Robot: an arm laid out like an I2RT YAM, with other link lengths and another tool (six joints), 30 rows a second.
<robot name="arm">
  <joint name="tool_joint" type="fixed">
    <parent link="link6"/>
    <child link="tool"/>
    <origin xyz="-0.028 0.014 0.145" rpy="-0.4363 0 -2.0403"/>
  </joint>
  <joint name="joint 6" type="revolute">
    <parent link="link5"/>
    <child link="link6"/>
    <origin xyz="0.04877 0 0.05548" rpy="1.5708 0 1.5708"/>
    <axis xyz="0 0 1"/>
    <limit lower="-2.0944" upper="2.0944"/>
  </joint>
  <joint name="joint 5" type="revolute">
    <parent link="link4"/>
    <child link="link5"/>
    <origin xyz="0.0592 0.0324 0.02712" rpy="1.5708 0 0"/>
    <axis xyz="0 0 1"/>
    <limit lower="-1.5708" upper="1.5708"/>
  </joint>
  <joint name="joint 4" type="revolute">
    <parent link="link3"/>
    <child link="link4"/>
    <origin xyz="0.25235 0.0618 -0.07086" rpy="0 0 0"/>
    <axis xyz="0 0 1"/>
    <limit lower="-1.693" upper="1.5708"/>
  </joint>
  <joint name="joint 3" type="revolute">
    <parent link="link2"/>
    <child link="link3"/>
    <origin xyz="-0.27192 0 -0.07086" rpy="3.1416 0 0"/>
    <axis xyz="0 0 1"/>
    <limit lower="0" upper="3.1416"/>
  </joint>
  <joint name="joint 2" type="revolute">
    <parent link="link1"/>
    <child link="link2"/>
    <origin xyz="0.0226 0.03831 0.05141" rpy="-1.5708 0 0"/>
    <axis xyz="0 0 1"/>
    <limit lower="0" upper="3.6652"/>
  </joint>
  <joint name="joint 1" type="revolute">
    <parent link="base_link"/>
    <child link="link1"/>
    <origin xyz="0 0 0.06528" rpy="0 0 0"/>
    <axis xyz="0 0 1"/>
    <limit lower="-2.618" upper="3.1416"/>
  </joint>
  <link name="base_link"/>
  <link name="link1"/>
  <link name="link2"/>
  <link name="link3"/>
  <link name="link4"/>
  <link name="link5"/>
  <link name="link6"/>
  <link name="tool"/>
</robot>
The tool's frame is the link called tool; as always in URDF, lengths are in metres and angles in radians.
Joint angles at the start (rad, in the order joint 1, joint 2, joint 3, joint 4, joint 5, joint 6):
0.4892, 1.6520, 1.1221, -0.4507, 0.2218, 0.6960
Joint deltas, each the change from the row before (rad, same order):
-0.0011, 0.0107, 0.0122, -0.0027, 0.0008, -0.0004
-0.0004, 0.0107, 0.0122, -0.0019, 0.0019, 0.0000
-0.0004, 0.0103, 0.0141, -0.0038, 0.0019, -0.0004
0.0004, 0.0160, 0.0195, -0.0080, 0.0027, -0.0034
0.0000, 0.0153, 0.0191, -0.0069, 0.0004, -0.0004
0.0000, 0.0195, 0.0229, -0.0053, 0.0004, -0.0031
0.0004, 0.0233, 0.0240, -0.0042, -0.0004, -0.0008
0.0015, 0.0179, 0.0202, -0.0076, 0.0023, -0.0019
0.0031, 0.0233, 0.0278, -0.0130, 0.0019, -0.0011
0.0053, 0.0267, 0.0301, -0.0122, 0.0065, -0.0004
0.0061, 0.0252, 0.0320, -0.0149, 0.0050, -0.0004
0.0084, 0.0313, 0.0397, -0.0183, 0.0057, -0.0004
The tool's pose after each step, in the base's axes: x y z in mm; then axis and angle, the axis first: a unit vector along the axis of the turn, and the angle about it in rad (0 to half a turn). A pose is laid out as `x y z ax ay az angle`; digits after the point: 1 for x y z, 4 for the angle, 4 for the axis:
376.3 197.7 92.8 0.9447 0.0240 0.3270 2.7312
379.1 198.6 92.9 0.9447 0.0236 0.3270 2.7292
382.1 199.5 93.5 0.9446 0.0232 0.3273 2.7273
385.3 200.8 93.3 0.9449 0.0253 0.3263 2.7222
388.6 202.5 93.3 0.9453 0.0260 0.3252 2.7204
393.0 204.8 93.0 0.9454 0.0277 0.3248 2.7184
397.7 207.6 91.6 0.9458 0.0289 0.3234 2.7172
400.9 209.5 90.6 0.9462 0.0311 0.3219 2.7129
404.4 212.6 89.3 0.9471 0.0342 0.3192 2.7083
408.5 216.1 87.5 0.9477 0.0373 0.3171 2.7004
412.2 220.3 86.5 0.9481 0.0410 0.3152 2.6944
416.4 225.9 85.0 0.9487 0.0459 0.3129 2.6876

